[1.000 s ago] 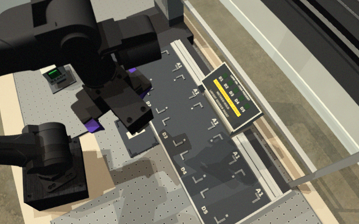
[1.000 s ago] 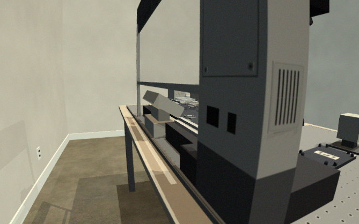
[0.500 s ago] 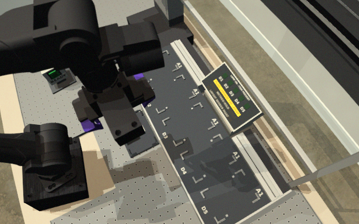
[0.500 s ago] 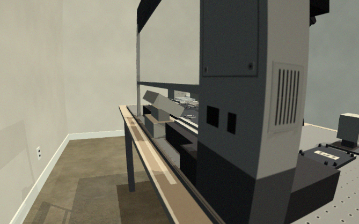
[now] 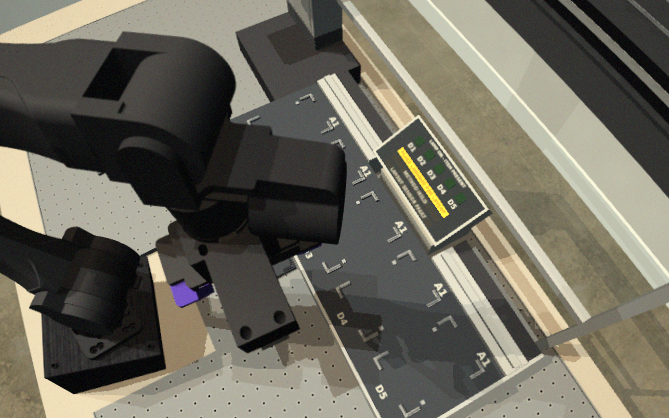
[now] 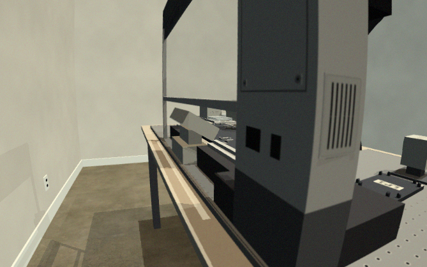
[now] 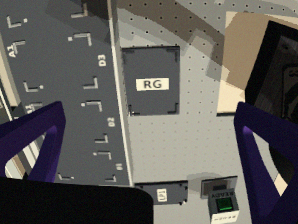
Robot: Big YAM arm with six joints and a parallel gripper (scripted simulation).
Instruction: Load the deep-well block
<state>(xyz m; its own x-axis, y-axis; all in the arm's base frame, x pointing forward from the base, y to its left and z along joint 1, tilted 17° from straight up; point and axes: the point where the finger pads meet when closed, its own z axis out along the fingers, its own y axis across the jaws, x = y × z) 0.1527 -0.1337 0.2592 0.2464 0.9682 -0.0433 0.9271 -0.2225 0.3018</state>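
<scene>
Now: the deep-well block 130 mm behind my hand, 320 mm to the right of it and 190 mm below it. The rest, counted from my hand: ready key: 70 mm behind, 490 mm to the left, 240 mm below; then regrip nest RG: 40 mm ahead, 150 mm to the left, 310 mm below; then shelf label: 170 mm behind, 210 mm to the right, 310 mm below.
</scene>
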